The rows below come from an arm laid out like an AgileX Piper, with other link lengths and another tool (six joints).
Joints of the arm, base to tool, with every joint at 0 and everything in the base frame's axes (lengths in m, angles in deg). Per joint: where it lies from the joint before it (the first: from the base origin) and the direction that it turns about. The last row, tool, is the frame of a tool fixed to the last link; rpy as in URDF.
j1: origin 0 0 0.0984 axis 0 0 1
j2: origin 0 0 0 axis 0 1 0
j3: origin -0.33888 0 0.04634 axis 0 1 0
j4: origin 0.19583 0 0.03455 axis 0.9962 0 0.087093
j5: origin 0 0 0 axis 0 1 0
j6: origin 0.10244 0 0.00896 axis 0.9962 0 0.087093
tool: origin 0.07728 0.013 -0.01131 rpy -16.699 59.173 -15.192
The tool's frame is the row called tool.
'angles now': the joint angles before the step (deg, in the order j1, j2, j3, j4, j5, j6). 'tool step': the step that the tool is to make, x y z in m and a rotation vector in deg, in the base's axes. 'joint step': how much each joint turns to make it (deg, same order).
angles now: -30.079 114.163 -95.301 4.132 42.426 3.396
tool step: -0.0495 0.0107 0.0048 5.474 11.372 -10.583
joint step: -0.003 -3.127 -0.006 -7.603 15.739 13.806
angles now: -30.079 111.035 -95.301 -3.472 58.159 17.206
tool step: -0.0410 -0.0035 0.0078 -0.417 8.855 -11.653
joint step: -0.109 -2.034 -0.014 -8.201 11.057 12.076
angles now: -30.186 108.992 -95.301 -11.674 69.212 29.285
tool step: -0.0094 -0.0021 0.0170 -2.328 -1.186 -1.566
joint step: -0.223 -2.549 0.006 -1.750 0.665 1.498
